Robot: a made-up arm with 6 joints. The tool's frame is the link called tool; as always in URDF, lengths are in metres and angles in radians. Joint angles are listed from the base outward.
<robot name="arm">
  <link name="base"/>
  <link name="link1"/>
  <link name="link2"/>
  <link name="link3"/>
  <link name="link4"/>
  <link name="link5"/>
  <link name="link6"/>
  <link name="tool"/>
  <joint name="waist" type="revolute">
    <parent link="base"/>
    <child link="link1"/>
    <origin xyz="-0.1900 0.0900 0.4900" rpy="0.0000 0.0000 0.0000"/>
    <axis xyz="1 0 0"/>
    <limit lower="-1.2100" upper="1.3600"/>
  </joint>
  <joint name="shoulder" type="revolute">
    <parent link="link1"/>
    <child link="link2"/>
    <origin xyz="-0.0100 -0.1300 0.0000" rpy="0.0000 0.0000 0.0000"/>
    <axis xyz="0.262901 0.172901 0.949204"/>
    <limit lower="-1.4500" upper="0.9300"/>
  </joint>
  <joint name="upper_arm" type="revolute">
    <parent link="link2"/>
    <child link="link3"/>
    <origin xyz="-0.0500 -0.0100 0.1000" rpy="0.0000 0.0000 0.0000"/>
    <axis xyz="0 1 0"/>
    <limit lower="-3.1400" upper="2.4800"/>
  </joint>
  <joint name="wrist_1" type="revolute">
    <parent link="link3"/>
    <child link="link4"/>
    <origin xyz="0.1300 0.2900 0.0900" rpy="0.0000 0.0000 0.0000"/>
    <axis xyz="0 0 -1"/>
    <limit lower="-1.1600" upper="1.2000"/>
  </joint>
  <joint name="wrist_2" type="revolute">
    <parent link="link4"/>
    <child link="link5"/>
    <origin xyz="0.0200 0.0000 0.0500" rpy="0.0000 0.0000 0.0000"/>
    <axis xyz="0 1 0"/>
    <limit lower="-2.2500" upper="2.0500"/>
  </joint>
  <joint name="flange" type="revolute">
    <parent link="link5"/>
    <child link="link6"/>
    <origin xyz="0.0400 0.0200 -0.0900" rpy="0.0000 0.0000 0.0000"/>
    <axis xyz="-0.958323 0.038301 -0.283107"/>
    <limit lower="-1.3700" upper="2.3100"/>
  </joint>
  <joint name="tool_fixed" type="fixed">
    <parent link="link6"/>
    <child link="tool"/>
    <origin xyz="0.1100 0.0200 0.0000" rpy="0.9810 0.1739 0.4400"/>
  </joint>
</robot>
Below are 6 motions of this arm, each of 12 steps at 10 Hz.
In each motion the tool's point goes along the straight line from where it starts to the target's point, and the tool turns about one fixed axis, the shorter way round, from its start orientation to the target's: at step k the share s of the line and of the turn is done. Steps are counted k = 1, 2, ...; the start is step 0. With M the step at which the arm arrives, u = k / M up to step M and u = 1 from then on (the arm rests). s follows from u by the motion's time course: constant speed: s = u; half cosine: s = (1 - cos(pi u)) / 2; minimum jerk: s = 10 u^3 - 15 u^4 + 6 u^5.
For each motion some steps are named. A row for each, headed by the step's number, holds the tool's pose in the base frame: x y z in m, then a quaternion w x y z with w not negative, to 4 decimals.
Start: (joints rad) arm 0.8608 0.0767 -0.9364 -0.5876 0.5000 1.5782
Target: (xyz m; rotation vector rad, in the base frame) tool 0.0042 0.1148 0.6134 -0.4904 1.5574 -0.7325
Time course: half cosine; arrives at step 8
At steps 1, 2, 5, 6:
1: -0.1269 0.0047 0.8187 0.9917 0.0235 -0.0814 -0.0963
2: -0.1121 0.0171 0.7956 0.9914 -0.0064 0.0142 -0.1301
5: -0.0379 0.0795 0.6793 0.8262 -0.1491 0.4709 -0.2710
6: -0.0158 0.0980 0.6447 0.7291 -0.1851 0.5868 -0.2997

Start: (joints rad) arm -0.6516 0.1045 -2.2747 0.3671 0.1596 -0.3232
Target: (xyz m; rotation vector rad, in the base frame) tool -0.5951 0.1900 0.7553 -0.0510 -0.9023 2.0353
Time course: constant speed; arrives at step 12
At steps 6, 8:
6: -0.5402 0.2755 0.7139 0.4610 0.0521 -0.4011 0.7899
8: -0.5585 0.2470 0.7277 0.4549 0.0279 -0.3889 0.8007

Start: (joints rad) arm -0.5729 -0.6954 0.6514 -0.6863 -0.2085 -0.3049
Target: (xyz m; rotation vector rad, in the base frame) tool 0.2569 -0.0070 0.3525 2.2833 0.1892 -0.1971
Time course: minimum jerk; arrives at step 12
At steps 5, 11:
5: 0.2325 0.1087 0.4108 0.7454 0.6331 0.2073 0.0225
11: 0.2567 -0.0061 0.3530 0.4117 0.9048 0.0762 -0.0775

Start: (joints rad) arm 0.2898 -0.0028 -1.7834 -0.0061 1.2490 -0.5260
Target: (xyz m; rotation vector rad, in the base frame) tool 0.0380 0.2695 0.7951 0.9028 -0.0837 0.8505
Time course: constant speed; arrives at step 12
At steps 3, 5, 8, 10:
3: -0.1812 0.2319 0.7728 0.6967 0.5857 -0.0832 0.4058
5: -0.1325 0.2403 0.7777 0.7253 0.5514 -0.0736 0.4056
8: -0.0594 0.2528 0.7852 0.7652 0.4979 -0.0591 0.4038
10: -0.0107 0.2611 0.7901 0.7899 0.4609 -0.0492 0.4015

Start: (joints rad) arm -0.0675 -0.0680 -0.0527 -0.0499 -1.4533 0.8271
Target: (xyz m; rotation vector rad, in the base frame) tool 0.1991 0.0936 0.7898 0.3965 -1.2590 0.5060
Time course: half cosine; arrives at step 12
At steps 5, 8, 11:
5: 0.0822 0.2082 0.8388 0.8156 0.0998 -0.5566 0.1225
8: 0.1527 0.1391 0.8092 0.7845 0.1498 -0.5713 0.1893
11: 0.1959 0.0967 0.7911 0.7622 0.1800 -0.5780 0.2295

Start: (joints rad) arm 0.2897 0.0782 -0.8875 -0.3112 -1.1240 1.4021
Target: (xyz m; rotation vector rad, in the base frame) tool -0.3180 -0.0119 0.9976 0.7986 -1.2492 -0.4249
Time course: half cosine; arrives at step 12
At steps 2, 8, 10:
2: -0.2700 0.1125 0.9996 0.6703 0.1857 -0.7005 -0.1601
8: -0.3051 0.0214 0.9981 0.7082 0.3154 -0.6042 -0.1844
10: -0.3146 -0.0030 0.9977 0.7150 0.3488 -0.5753 -0.1900

